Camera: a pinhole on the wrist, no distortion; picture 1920 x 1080 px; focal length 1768.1 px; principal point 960.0 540.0 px. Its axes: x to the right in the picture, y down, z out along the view. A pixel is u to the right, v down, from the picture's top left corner.
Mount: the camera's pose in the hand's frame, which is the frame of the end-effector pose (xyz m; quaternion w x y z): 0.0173 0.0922 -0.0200 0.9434 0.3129 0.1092 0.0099
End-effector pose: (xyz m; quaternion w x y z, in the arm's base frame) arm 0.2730 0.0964 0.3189 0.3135 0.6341 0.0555 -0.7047
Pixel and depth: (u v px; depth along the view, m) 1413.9 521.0 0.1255
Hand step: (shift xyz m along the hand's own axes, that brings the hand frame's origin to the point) 0.0753 0.0201 0.0707
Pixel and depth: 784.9 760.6 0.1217
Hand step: 0.0321 0.0318 0.0864
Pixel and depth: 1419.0 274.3 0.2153
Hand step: 0.1159 -0.0556 0.1177
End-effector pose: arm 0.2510 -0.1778 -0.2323 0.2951 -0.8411 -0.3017 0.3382
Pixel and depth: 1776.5 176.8 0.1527
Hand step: 0.1170 -0.0167 0.0665
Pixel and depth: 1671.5 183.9 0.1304
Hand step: 0.0949 -0.0011 0.0557
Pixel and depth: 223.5 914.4 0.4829
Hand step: -0.0714 -0.1272 0.4576
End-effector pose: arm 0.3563 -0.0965 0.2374 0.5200 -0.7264 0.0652 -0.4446
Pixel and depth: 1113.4 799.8 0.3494
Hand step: 0.1236 -0.0694 0.2770
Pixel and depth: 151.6 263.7 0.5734
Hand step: -0.1213 -0.3400 0.4267
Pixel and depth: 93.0 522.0 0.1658
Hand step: -0.0269 -0.0138 0.1246
